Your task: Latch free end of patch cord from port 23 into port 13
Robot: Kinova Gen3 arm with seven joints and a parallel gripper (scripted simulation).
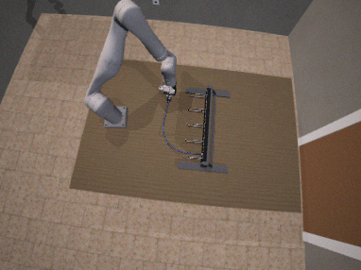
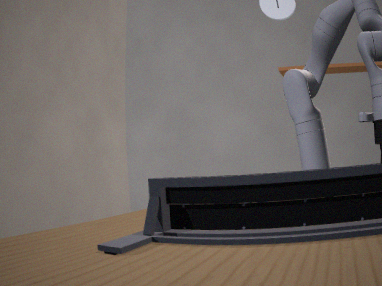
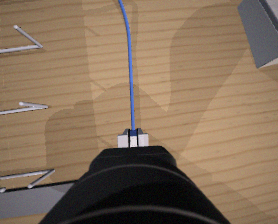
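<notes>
The free-end plug lies 10 mm to the left of my hand and 10 mm below it.
</notes>
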